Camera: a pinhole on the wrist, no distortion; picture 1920 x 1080 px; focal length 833.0 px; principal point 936.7 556.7 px. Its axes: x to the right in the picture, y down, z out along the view. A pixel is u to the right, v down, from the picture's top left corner.
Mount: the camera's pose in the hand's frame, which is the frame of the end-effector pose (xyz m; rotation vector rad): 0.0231 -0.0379 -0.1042 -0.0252 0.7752 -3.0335
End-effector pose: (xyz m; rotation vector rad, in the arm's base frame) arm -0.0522 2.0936 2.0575 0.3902 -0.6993 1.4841
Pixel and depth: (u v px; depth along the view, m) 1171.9 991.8 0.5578
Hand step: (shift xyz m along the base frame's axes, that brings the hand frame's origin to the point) 0.5138 -0.2946 0.2068
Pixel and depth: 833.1 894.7 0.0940
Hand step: 0.1195 0.0449 0.0140
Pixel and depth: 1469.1 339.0 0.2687
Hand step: 0.0826 -0.2255 0.0523
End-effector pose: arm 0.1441 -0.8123 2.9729 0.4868 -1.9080 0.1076
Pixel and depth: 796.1 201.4 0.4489
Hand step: -0.3320 -0.2209 -0.0637
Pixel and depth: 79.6 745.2 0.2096
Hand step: -0.0538 -0.2460 0.1727
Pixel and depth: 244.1 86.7 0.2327
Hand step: -0.1951 -0.1390 0.1332
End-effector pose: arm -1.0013 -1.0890 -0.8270 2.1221 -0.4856 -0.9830
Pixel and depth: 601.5 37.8 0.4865
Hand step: -0.2155 -0.3478 -0.3166
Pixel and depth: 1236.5 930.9 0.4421
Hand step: -0.2142 0.2678 -0.3414
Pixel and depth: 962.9 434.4 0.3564
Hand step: -0.1638 -0.0115 -0.2337
